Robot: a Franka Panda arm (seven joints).
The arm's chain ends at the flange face. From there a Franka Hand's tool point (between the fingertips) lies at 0.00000 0.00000 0.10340 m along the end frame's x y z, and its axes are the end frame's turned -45 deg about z.
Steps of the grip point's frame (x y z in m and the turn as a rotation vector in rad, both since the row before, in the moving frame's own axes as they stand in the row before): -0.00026 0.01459 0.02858 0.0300 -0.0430 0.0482; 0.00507 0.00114 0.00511 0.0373 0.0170 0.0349; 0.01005 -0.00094 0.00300 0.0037 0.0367 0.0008; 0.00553 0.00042 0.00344 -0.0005 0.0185 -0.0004
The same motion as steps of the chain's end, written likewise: 0.01549 0.00968 0.02872 -0.0092 -0.0516 0.0482; 0.00581 0.00122 0.00520 0.0384 -0.0144 0.0349; 0.00403 -0.00482 0.00307 0.0286 0.0233 0.0008; 0.00282 -0.00230 0.00346 0.0127 0.0134 -0.0004
